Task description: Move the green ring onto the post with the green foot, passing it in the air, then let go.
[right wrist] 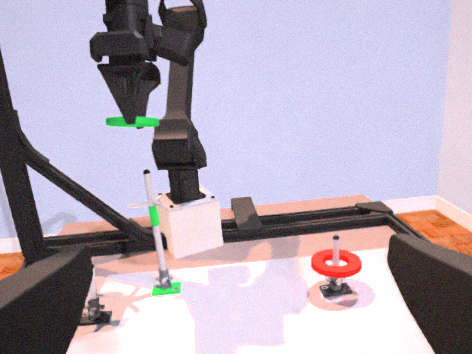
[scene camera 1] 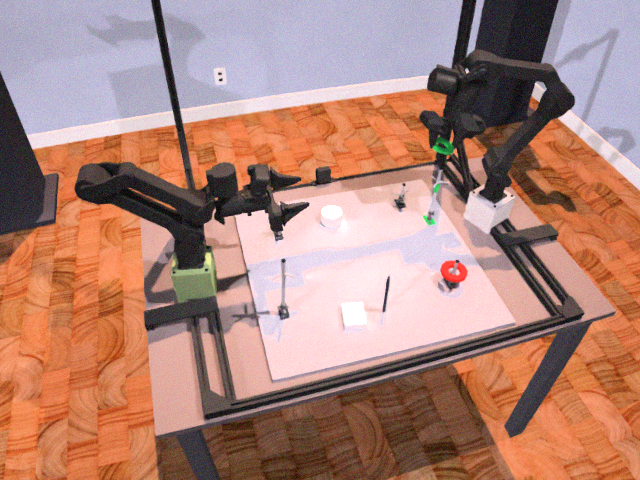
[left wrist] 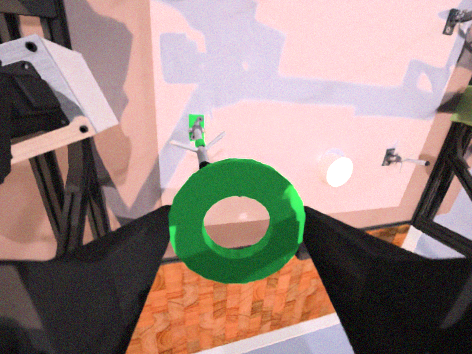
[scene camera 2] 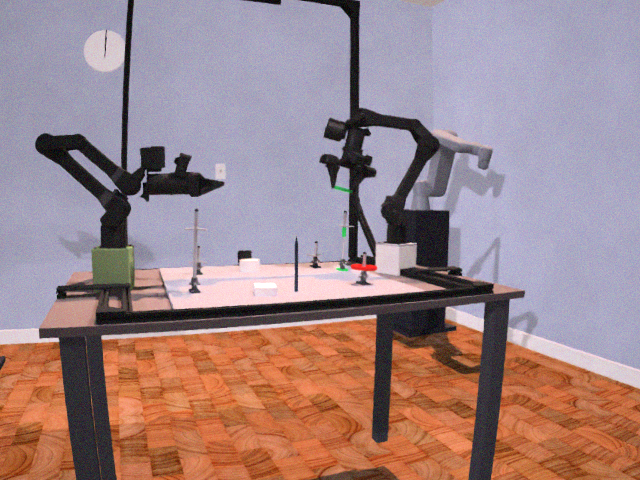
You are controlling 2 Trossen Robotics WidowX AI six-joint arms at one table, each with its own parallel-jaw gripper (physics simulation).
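Frame: origin at the left arm's base, x back, y right, z up, level; metres.
Where they show: left gripper, fingertip midpoint: (right wrist: 135, 126) (scene camera 1: 441, 148) (left wrist: 237, 212) (scene camera 2: 342, 191); right gripper, fingertip midpoint: (right wrist: 242, 254) (scene camera 1: 305, 191) (scene camera 2: 221, 183); left arm's base at its link origin: (right wrist: 185, 196) (scene camera 1: 492, 194) (left wrist: 19, 104) (scene camera 2: 396, 242); right arm's base at its link origin: (scene camera 1: 191, 259) (scene camera 2: 113, 247).
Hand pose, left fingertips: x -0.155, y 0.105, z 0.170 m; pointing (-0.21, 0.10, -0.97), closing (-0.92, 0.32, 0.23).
Each offset is from my left fingertips to the top centre of the thing. "*": to the spot under its first point.
The green ring @[dx +0.003, dy +0.003, dz +0.019 m] (scene camera 1: 443, 152) (scene camera 2: 342, 189) (left wrist: 237, 270) (right wrist: 116, 121) is held in the air, lying about flat. My left gripper (scene camera 1: 443, 145) (scene camera 2: 343, 188) (left wrist: 237, 212) (right wrist: 135, 126) is shut on it, one finger on each side. The post with the green foot (scene camera 1: 432, 208) (scene camera 2: 344, 250) (left wrist: 201, 151) (right wrist: 158, 245) stands upright, with a green band and thin side arms. Its tip is below the ring and apart from it; in the left wrist view the tip shows at the ring's upper left edge. My right gripper (scene camera 1: 303, 192) (scene camera 2: 223, 183) (right wrist: 242, 254) is open and empty, far to the left in the scene views.
A red ring @[dx -0.143, dy -0.227, dz -0.206 m] (scene camera 1: 446, 279) (right wrist: 336, 271) sits on a short post at the right. A tall post @[* dx -0.567, dy -0.046, dz -0.163 m] (scene camera 1: 283, 291) (scene camera 2: 195, 250) stands at the left. A white cylinder @[dx -0.249, dy +0.170, dz -0.223 m] (scene camera 1: 331, 215), a white block @[dx -0.433, dy -0.159, dz -0.238 m] (scene camera 1: 354, 316), a thin dark rod @[dx -0.355, dy -0.188, dz -0.118 m] (scene camera 1: 386, 295) and a short post @[* dx -0.032, dy +0.094, dz -0.243 m] (scene camera 1: 400, 202) stand on the board.
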